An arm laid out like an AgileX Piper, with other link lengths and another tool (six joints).
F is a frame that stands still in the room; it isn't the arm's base.
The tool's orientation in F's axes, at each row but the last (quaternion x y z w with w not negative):
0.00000 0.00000 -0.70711 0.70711
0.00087 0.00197 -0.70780 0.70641
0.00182 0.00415 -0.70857 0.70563
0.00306 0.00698 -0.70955 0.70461
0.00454 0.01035 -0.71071 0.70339
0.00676 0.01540 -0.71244 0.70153
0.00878 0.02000 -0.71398 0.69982
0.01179 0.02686 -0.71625 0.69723
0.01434 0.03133 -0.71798 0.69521
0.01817 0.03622 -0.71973 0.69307
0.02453 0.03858 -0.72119 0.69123
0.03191 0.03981 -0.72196 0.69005
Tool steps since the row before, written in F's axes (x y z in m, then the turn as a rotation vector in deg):
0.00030 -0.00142 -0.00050 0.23 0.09 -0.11
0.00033 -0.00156 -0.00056 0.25 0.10 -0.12
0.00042 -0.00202 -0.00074 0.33 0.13 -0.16
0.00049 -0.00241 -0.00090 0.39 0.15 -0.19
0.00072 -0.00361 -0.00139 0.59 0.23 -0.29
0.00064 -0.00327 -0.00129 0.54 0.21 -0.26
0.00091 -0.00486 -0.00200 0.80 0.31 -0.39
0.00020 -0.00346 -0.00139 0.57 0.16 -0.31
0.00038 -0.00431 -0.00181 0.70 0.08 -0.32
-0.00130 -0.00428 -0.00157 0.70 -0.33 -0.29
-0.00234 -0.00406 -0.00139 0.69 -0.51 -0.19
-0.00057 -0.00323 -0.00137 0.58 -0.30 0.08
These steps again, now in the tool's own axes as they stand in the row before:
0.00142 0.00030 -0.00050 -0.09 0.23 -0.11
0.00156 0.00033 -0.00055 -0.10 0.25 -0.12
0.00202 0.00043 -0.00072 -0.13 0.33 -0.16
0.00242 0.00051 -0.00086 -0.15 0.39 -0.19
0.00363 0.00077 -0.00131 -0.23 0.59 -0.29
0.00330 0.00071 -0.00118 -0.21 0.54 -0.26
0.00492 0.00104 -0.00179 -0.31 0.80 -0.39
0.00352 0.00032 -0.00119 -0.16 0.57 -0.31
0.00440 0.00056 -0.00152 -0.08 0.70 -0.31
0.00443 -0.00110 -0.00127 0.32 0.72 -0.25
0.00426 -0.00214 -0.00106 0.49 0.71 -0.13
0.00337 -0.00041 -0.00104 0.26 0.59 0.12

